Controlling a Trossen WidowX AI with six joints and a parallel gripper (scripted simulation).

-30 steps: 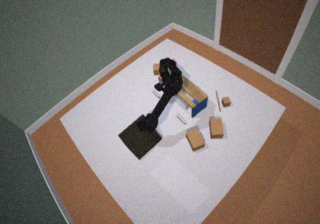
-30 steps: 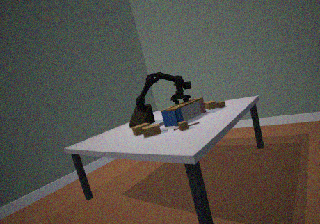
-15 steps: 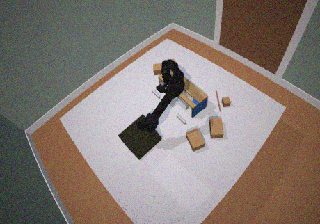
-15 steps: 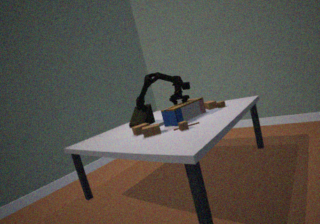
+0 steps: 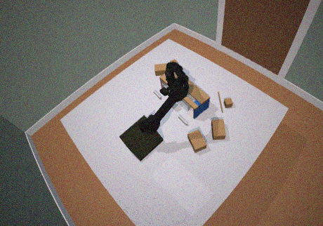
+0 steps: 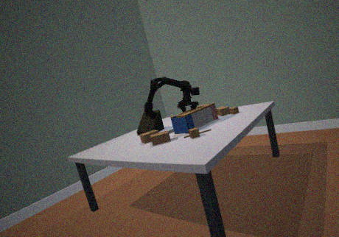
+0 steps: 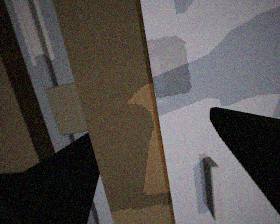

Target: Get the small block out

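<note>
Now: the small tan block 50 mm ahead of my gripper tip and 20 mm to the right of it. From my gripper tip the other things lie so: thin stick (240 mm ahead, 230 mm to the right, 80 mm below).
</note>
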